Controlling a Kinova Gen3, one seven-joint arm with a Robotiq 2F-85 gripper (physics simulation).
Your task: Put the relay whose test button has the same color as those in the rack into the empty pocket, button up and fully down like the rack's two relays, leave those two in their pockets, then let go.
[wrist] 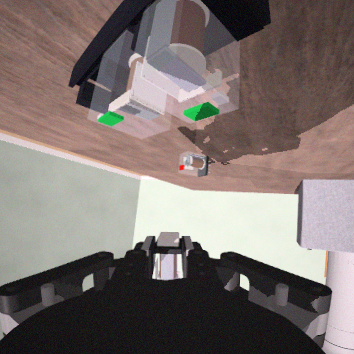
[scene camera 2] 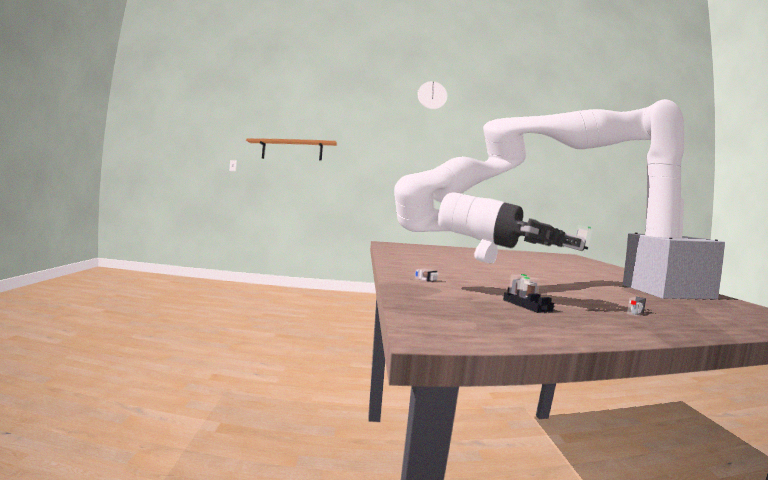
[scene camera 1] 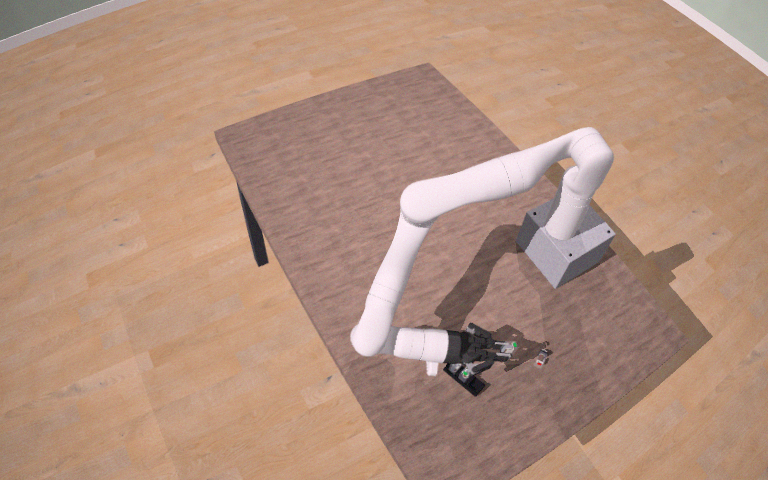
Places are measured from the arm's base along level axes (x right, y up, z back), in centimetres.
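Pixels of known places: gripper, between the fingertips: point(wrist: 168, 247) point(scene camera 2: 584, 244) point(scene camera 1: 509, 351); arm's base, origin of its link: point(wrist: 352, 250) point(scene camera 2: 662, 236) point(scene camera 1: 560, 226).
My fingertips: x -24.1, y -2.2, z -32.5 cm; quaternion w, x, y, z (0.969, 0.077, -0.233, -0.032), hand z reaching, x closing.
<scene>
For each thing: its top centre in the pictures, then the offset to it from my fingertips. "spot": a spot on its surface instead. Level surfaces: height alone.
- clear relay, centre of its top: point(wrist: 165, 290) point(scene camera 2: 583, 224) point(scene camera 1: 510, 345) dz -0.4, dx +0.3, dy +3.3 cm
- black rack, a spot on its surface: point(wrist: 255, 16) spot: dz -10.3, dx +7.1, dy -8.8 cm
- red-button relay, centre of its top: point(wrist: 193, 173) point(scene camera 2: 638, 298) point(scene camera 1: 542, 356) dz +11.3, dx -2.7, dy -8.3 cm
- table, height of its surface: dy -11.1 cm
- blue-button relay, centre of its top: point(scene camera 2: 427, 270) dz -25.2, dx +24.3, dy -9.0 cm
My gripper point(scene camera 1: 505, 349) point(scene camera 2: 578, 243) point(wrist: 168, 247) points nearly sideways, tipped slightly down, and is shut on a clear relay point(scene camera 1: 508, 347) point(scene camera 2: 584, 233) point(wrist: 168, 267). Its green button faces up in scene camera 2; it hangs well above the table, apart from the rack. The black rack point(scene camera 1: 479, 386) point(scene camera 2: 512, 300) point(wrist: 255, 16) holds two clear relays with green buttons, one point(scene camera 1: 465, 374) point(scene camera 2: 531, 286) point(wrist: 187, 75) in the middle, the other point(scene camera 1: 454, 367) point(scene camera 2: 515, 283) point(wrist: 132, 95) at one end. The rack's other end pocket is empty. The gripper partly hides the rack in scene camera 1.
A red-button relay point(scene camera 1: 542, 357) point(scene camera 2: 637, 306) point(wrist: 193, 164) lies on the table point(scene camera 1: 351, 169) point(scene camera 2: 453, 333) beyond the rack. A blue-button relay point(scene camera 2: 427, 275) lies at the left in scene camera 2. The grey robot base point(scene camera 1: 557, 263) point(scene camera 2: 690, 271) point(wrist: 327, 215) stands near the table's edge.
</scene>
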